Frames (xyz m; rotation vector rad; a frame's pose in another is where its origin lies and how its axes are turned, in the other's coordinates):
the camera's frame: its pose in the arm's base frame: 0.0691 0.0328 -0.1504 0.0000 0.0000 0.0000
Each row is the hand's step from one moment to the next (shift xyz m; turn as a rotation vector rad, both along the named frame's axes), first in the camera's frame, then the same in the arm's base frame.
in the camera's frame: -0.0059 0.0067 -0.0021 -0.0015 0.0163 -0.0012
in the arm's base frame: -0.0059 0.0067 -0.0021 -0.0015 0.0163 -0.0012
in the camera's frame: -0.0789 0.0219 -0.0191 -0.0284 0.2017 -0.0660
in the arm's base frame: -0.0789 0.0219 -0.0191 -0.0284 0.2017 -0.0660
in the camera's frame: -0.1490 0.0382 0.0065 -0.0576 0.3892 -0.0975
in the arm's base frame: -0.1490 0.0382 0.0065 -0.0576 0.3892 -0.0975
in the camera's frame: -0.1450 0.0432 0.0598 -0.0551 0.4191 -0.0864
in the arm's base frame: -0.1450 0.0432 0.0598 -0.0551 0.4191 -0.0864
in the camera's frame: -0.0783 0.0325 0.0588 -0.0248 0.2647 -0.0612
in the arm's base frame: -0.0783 0.0325 0.0588 -0.0248 0.2647 -0.0612
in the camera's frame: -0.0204 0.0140 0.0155 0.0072 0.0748 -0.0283
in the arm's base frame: -0.0204 0.0140 0.0155 0.0072 0.0748 -0.0283
